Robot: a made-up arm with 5 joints.
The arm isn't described. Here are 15 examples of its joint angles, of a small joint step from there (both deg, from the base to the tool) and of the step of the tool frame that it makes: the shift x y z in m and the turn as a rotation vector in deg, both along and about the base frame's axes.
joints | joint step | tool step
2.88 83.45 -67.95 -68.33 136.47 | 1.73 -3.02 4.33 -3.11 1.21 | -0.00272 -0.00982 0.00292 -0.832 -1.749 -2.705
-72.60 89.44 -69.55 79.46 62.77 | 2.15 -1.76 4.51 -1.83 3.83 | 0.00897 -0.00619 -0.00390 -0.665 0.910 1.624
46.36 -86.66 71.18 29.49 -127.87 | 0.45 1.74 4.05 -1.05 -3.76 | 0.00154 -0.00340 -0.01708 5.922 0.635 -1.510
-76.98 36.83 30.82 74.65 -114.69 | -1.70 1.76 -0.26 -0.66 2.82 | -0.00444 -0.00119 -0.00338 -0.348 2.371 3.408
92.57 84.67 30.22 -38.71 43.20 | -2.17 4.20 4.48 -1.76 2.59 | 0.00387 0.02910 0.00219 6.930 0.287 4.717
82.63 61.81 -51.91 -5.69 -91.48 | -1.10 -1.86 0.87 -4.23 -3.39 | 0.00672 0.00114 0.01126 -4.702 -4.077 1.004
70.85 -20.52 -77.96 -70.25 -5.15 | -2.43 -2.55 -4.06 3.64 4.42 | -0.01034 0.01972 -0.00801 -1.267 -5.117 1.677
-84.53 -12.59 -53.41 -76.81 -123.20 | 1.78 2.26 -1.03 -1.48 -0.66 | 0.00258 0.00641 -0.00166 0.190 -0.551 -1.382
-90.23 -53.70 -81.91 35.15 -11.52 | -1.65 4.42 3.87 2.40 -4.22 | 0.00315 0.03386 0.02132 -10.679 -0.574 5.855
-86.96 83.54 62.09 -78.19 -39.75 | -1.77 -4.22 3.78 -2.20 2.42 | -0.00116 0.00423 0.00754 2.601 -1.078 3.983
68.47 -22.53 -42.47 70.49 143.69 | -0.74 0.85 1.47 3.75 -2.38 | 0.00421 -0.00524 -0.00860 6.509 0.079 0.386
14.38 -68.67 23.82 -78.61 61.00 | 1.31 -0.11 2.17 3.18 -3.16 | 0.00790 -0.00304 -0.00126 -0.206 5.479 1.405
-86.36 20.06 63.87 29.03 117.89 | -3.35 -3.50 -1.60 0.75 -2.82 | -0.00570 0.01336 0.00429 4.312 -1.149 0.711
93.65 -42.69 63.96 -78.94 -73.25 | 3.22 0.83 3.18 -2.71 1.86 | -0.00953 0.00286 -0.01024 1.388 0.889 -4.780
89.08 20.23 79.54 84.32 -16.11 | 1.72 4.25 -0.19 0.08 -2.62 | -0.00054 0.00468 0.00170 4.137 2.610 -1.438
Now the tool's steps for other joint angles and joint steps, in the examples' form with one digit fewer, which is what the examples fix.
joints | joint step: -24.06 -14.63 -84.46 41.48 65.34 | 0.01 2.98 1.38 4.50 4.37
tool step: 0.0222 0.0099 -0.0037 -6.00 7.02 -3.51
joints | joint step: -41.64 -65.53 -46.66 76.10 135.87 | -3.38 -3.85 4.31 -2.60 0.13
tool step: -0.0005 -0.0049 -0.0032 1.39 -1.63 3.30
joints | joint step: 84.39 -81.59 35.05 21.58 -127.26 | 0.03 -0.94 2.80 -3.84 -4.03
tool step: 0.0002 -0.0022 -0.0031 -1.62 -3.80 1.73
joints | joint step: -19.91 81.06 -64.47 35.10 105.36 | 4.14 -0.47 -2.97 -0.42 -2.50
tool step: 0.0118 -0.0216 0.0126 2.72 -3.18 -6.05
